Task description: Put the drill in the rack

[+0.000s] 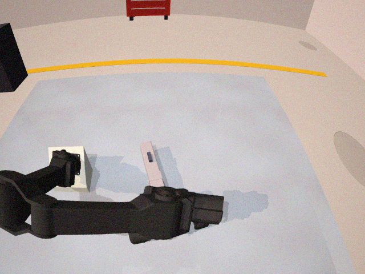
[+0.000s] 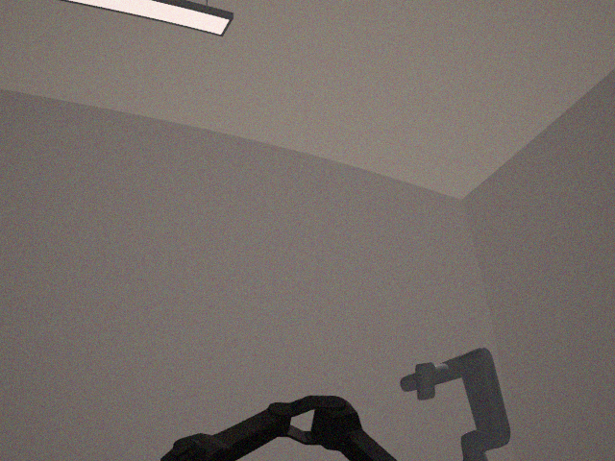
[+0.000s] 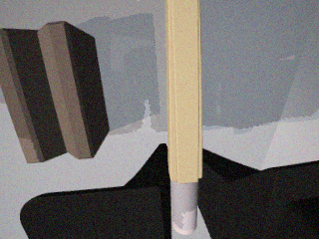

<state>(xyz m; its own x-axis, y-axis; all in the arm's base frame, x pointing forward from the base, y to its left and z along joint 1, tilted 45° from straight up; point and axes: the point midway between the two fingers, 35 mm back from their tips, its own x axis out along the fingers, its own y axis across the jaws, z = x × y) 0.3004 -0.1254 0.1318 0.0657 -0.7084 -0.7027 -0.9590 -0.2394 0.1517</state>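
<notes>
The drill is 40 mm to the left of my gripper tip, 30 mm above it and 10 mm behind it. From my gripper tip the other things lie so: dark key (230 mm to the left, 60 mm behind, 20 mm above); then brown grooved rack (70 mm behind, 20 mm to the left, 10 mm below); then grey block (200 mm to the left, 50 mm behind, 10 mm above).
</notes>
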